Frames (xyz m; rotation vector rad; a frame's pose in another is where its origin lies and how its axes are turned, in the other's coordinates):
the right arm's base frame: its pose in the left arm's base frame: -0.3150 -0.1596 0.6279 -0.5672 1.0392 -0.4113
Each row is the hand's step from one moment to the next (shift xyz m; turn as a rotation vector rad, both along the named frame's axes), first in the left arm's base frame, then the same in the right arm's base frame.
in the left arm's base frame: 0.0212 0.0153 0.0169 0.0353 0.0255 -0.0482
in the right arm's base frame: -0.0107 0.0027 0.0291 0.0345 0.0517 0.0190
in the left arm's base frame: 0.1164 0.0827 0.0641 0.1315 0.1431 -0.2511
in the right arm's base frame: -0.0383 0.0316 0.1484 0.1502 0.2744 0.0548
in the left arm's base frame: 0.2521 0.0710 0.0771 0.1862 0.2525 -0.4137
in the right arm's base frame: 0.0209 0.0217 0.2714 0.2241 0.4635 0.0672
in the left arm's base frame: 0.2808 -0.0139 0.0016 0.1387 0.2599 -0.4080
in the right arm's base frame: 0.1340 0.0032 0.2471 0.1944 0.4633 0.0289
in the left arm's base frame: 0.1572 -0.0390 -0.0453 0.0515 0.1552 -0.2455
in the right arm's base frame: 0.1245 0.0058 0.1129 0.1032 0.2761 -0.0113
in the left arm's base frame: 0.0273 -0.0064 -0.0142 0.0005 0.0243 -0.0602
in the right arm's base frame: 0.0258 0.0052 0.0173 0.0276 0.0563 -0.0169
